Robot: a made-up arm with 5 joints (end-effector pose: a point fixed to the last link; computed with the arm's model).
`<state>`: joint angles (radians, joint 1 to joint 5).
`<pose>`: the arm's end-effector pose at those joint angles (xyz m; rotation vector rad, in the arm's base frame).
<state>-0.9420 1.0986 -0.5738 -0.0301 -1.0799</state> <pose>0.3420 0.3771 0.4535 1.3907 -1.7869 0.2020</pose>
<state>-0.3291 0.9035 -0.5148 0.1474 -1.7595</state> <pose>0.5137 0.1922 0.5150 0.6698 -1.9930 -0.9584</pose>
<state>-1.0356 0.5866 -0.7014 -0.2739 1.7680</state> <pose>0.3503 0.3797 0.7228 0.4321 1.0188 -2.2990</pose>
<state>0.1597 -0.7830 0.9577 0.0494 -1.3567</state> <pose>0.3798 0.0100 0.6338 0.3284 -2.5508 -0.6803</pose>
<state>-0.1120 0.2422 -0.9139 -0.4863 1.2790</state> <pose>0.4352 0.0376 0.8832 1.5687 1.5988 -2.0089</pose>
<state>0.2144 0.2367 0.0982 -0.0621 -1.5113</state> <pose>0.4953 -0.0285 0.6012 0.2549 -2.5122 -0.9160</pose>
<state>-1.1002 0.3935 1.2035 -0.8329 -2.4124</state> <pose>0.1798 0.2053 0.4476 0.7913 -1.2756 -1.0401</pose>
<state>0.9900 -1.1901 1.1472 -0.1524 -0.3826</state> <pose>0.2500 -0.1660 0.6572 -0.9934 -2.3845 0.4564</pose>
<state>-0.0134 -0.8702 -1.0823 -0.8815 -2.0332</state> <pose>-0.0363 0.0514 0.8999 -1.1600 0.4143 -0.3658</pose>
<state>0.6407 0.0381 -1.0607 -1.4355 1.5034</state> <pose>0.2292 -0.0891 0.9184 2.7132 0.1088 -0.7230</pose>
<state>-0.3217 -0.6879 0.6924 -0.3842 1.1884</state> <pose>0.3860 0.0912 0.7199 -0.4755 -1.6796 2.5444</pose>
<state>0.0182 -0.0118 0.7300 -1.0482 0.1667</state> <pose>0.4301 0.0130 0.5704 -0.1124 -2.4874 1.4606</pose>
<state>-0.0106 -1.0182 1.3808 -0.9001 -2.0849</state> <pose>0.3274 0.0553 0.6454 -1.1305 2.2800 1.2666</pose>
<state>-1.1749 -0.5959 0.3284 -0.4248 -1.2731</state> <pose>0.1981 0.2922 0.7930 -2.1884 1.9208 0.4871</pose>
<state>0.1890 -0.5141 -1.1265 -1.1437 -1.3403</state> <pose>0.0833 0.0587 0.9501 -0.4207 0.7098 -0.5470</pose>
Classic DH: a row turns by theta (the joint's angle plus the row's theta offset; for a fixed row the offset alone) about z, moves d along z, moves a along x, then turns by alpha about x. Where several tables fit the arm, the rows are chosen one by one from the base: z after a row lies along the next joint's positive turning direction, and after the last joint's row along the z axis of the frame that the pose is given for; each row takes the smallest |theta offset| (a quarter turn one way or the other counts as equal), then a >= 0, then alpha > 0; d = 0 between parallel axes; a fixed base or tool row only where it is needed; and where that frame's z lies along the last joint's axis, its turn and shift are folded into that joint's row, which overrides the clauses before.
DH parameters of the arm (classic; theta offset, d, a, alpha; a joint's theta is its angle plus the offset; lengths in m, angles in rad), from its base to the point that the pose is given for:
base (fixed): 0.2141 0 0.1177 3.1416
joint 1: 0.2141 -0.584 0.059 1.5708
joint 2: -1.2873 0 0.1323 0
joint 3: 1.3353 0 0.2082 0
joint 4: 1.5228 0.003 -0.005 -1.5708
joint 5: -0.5672 -0.0754 0.0192 -1.1833
tool (fixed): -1.956 0.0196 0 0

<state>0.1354 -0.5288 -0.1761 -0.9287 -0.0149</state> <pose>0.3213 -0.0047 0.9087 0.7723 1.8934 -0.9371</pose>
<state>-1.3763 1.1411 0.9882 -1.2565 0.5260</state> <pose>0.1491 0.1238 0.3705 1.6871 -0.7374 2.4098</pose>
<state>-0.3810 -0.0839 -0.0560 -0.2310 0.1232</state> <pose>0.4541 0.1553 0.7387 0.4146 -2.6818 1.5506</pose>
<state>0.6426 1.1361 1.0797 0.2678 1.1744</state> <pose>0.1035 0.0051 0.4025 1.7344 -0.3695 0.3673</pose>
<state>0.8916 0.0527 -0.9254 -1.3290 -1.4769</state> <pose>0.2664 -0.1173 0.9181 -0.1551 1.4437 -0.9189</pose>
